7 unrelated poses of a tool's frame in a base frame.
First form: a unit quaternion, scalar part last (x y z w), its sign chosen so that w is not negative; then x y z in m.
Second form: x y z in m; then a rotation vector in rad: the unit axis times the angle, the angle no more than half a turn. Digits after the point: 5 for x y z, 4 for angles.
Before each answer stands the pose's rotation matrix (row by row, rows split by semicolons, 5 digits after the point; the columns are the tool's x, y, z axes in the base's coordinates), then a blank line. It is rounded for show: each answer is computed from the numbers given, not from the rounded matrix.
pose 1, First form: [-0.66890, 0.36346, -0.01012, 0.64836, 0.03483, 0.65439, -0.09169]
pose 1, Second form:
0.73559 -0.47311 0.48484; -0.49936 0.10494 0.86002; -0.45777 -0.87473 -0.15906

[0.03483, 0.65439, -0.09169, -1.5206, 0.8263, -0.0230]
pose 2, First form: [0.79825, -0.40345, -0.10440, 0.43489, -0.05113, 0.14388, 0.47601]
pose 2, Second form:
0.65266 -0.55330 -0.51759; -0.73491 -0.29620 -0.61006; 0.18424 0.77854 -0.59994

[-0.05113, 0.14388, 0.47601, 1.9872, -1.0044, -0.2599]
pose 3, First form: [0.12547, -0.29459, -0.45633, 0.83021, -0.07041, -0.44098, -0.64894]
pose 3, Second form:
0.40997 0.68377 -0.60365; -0.83161 0.55205 0.06053; 0.37463 0.47719 0.79495

[-0.07041, -0.44098, -0.64894, 0.2662, -0.6250, -0.9681]
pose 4, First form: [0.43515, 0.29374, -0.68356, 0.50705, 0.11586, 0.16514, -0.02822]
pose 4, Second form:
-0.10708 0.94885 -0.29702; -0.43756 -0.31323 -0.84287; -0.89279 0.03971 0.44872

[0.11586, 0.16514, -0.02822, 1.0491, 0.7082, -1.6481]
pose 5, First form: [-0.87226, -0.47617, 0.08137, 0.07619, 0.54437, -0.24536, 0.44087]
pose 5, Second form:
0.53328 0.81829 -0.21451; 0.84309 -0.53492 0.05542; -0.06939 -0.21041 -0.97515

[0.54437, -0.24536, 0.44087, -2.6148, -1.4275, 0.2439]
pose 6, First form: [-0.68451, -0.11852, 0.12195, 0.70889, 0.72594, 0.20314, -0.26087]
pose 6, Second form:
0.94216 -0.01064 -0.33499; 0.33516 0.03315 0.94158; 0.00108 -0.99939 0.03480

[0.72594, 0.20314, -0.26087, -1.5196, -0.2631, 0.2707]
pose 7, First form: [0.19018, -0.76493, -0.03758, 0.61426, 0.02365, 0.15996, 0.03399]
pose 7, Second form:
-0.17304 -0.24478 -0.95401; -0.33711 0.92484 -0.17615; 0.92542 0.29113 -0.24256

[0.02365, 0.15996, 0.03399, 0.4383, -1.7630, -0.0866]
